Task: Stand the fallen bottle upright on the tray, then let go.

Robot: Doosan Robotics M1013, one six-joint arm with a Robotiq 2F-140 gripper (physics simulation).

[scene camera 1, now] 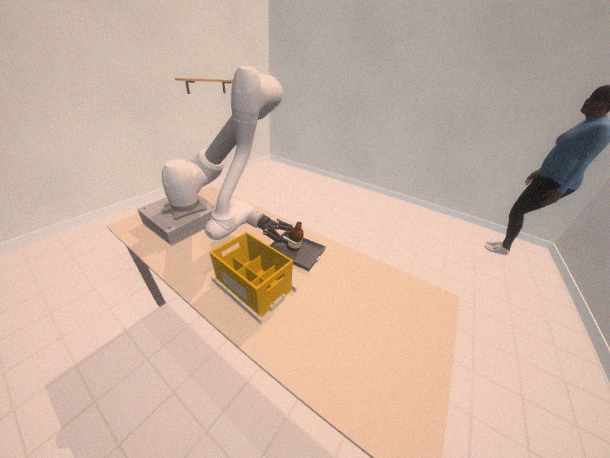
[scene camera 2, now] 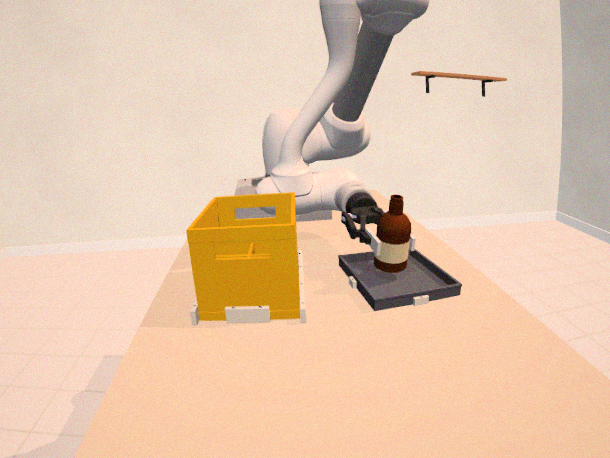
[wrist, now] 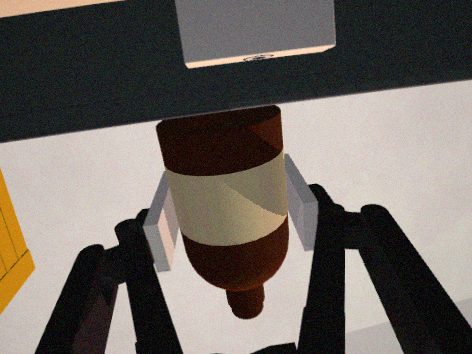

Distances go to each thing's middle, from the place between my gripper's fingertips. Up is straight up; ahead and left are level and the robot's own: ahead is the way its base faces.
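Scene:
You'd find my hand 30 mm below the brown bottle (scene camera 2: 393, 230), and it's 10 mm to the left of the bottle and 20 mm past it.

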